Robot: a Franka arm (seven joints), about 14 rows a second.
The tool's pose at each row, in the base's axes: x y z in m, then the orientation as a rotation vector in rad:
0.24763 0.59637 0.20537 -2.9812 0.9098 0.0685
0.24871 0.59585 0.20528 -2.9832 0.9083 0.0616
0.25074 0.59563 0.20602 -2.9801 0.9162 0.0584
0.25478 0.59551 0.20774 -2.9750 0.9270 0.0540
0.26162 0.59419 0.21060 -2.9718 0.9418 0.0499
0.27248 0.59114 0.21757 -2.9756 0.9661 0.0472
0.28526 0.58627 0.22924 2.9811 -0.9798 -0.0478
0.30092 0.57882 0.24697 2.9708 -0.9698 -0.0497
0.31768 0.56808 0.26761 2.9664 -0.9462 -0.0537
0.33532 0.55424 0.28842 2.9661 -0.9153 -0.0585
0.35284 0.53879 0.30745 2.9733 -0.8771 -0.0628
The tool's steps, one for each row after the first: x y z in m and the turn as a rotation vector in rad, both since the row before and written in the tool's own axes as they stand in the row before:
0.00119 -0.00017 0.00003 0.0000 0.0046 -0.0013
0.00177 -0.00096 -0.00081 0.0014 0.0018 0.0054
0.00333 -0.00219 -0.00184 0.0027 0.0022 0.0075
0.00626 -0.00284 -0.00308 -0.0003 0.0030 0.0097
0.01037 -0.00385 -0.00732 -0.0097 0.0052 0.0142
0.01282 -0.00360 -0.01208 -0.0152 0.0047 0.0075
0.01652 -0.00307 -0.01824 -0.0127 0.0028 -0.0038
0.01934 -0.00069 -0.02116 -0.0118 0.0011 -0.0134
0.02188 0.00184 -0.02130 -0.0102 0.0002 -0.0188
0.02270 0.00378 -0.01945 -0.0050 -0.0009 -0.0249

